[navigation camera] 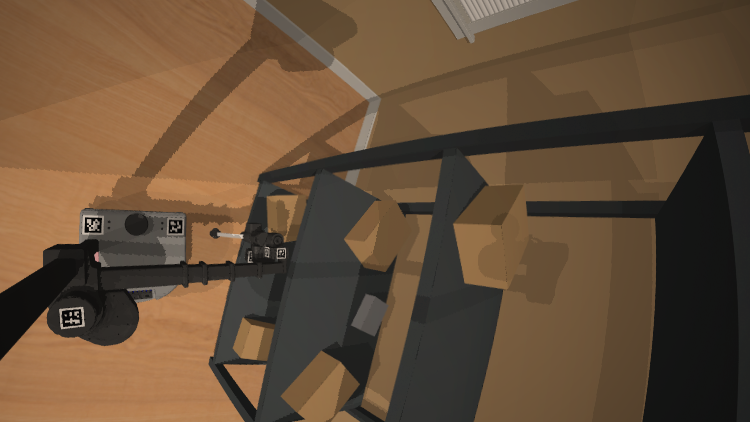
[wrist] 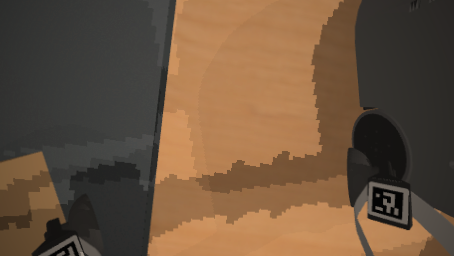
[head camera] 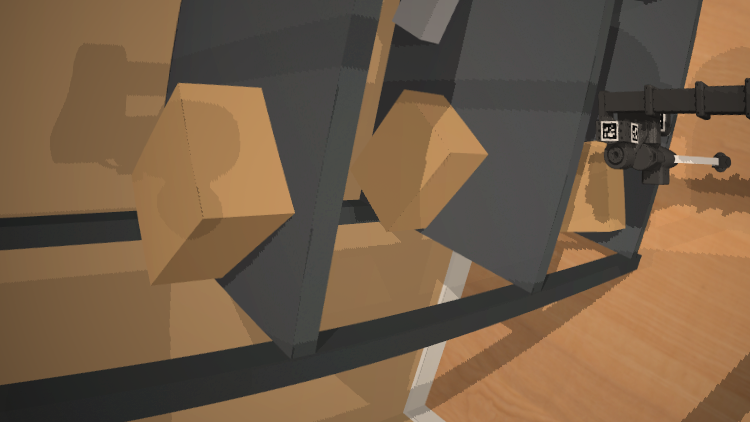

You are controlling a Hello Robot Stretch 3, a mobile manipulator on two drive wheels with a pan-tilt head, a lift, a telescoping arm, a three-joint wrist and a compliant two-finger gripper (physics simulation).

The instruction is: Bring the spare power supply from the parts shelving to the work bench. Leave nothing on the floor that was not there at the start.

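A small grey block (head camera: 427, 19) (navigation camera: 369, 314), which looks like the spare power supply, sits on the middle board of the dark parts shelving (head camera: 503, 131) (navigation camera: 298, 309) (wrist: 75, 65), between two cardboard boxes. It is cut off at the top of the head view and does not show in the wrist view. My gripper (head camera: 668, 158) (navigation camera: 244, 236) (wrist: 224, 191) is open and empty, its fingers spread wide. It hangs over the edge of the lowest visible board, apart from the grey block. One finger is over the board beside a box, the other towards my base. The work bench does not show.
Cardboard boxes stand on the middle board (head camera: 419, 162) (navigation camera: 377, 233) (navigation camera: 319, 385), on the lowest board (head camera: 597, 194) (navigation camera: 284, 216) (navigation camera: 254, 338) (wrist: 22, 195), and on a higher board (head camera: 209, 167) (navigation camera: 490, 236). The shelving's dark uprights and a wall are close by. My base (navigation camera: 157, 230) (wrist: 405, 60) stands beside the shelving.
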